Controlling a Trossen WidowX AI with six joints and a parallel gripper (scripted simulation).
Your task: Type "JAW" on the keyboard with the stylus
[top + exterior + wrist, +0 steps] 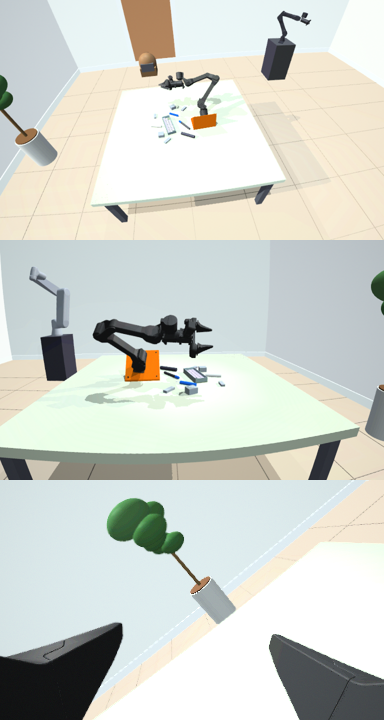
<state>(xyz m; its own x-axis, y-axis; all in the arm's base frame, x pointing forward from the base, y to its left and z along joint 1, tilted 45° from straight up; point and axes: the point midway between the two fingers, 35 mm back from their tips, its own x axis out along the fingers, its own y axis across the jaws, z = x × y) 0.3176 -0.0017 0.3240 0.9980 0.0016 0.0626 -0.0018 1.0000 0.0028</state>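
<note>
The j key is 250 mm below my gripper tip, 180 mm to the left of it and 10 mm behind it. Round my gripper tip: white stick 250 mm below, 240 mm to the left, 60 mm ahead; black-and-blue pen 250 mm below, 240 mm to the left, 170 mm behind; blue stylus 250 mm below, 130 mm to the left, 130 mm behind.
</note>
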